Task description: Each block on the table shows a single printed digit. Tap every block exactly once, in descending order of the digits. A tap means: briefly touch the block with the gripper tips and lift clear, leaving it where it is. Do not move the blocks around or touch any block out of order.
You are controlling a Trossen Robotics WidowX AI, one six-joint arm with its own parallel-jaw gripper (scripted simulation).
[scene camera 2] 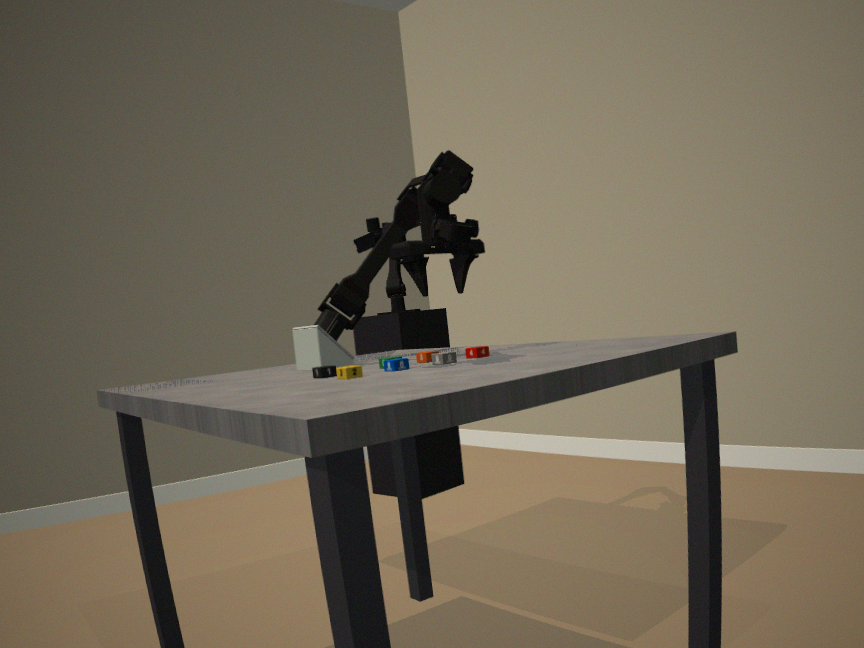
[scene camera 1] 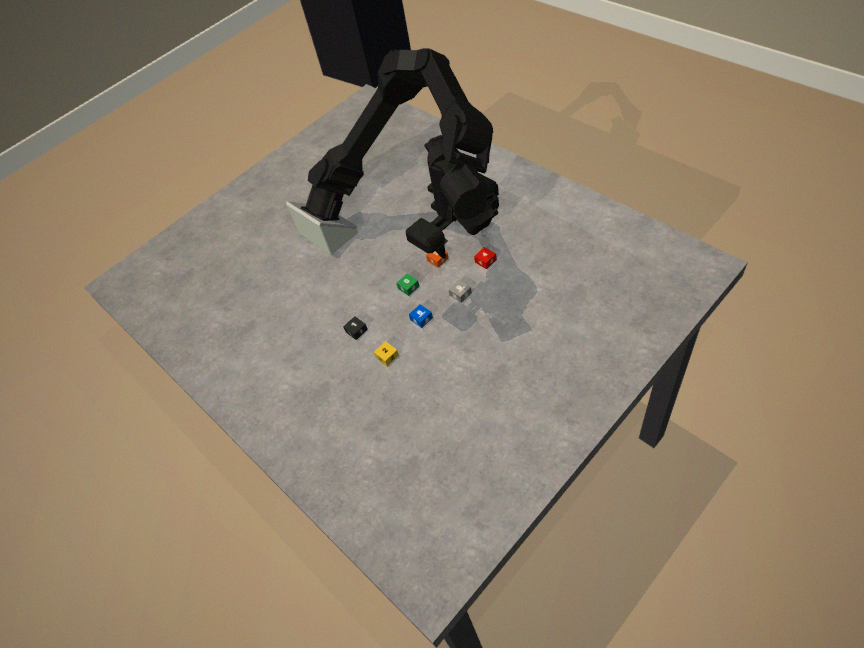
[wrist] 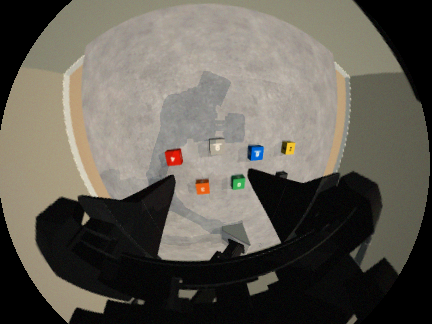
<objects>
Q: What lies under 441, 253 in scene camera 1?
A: My gripper.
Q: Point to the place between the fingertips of my gripper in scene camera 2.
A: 443, 294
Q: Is my gripper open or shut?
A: Open.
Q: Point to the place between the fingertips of my gripper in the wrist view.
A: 212, 175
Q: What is my gripper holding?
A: Nothing.
</objects>
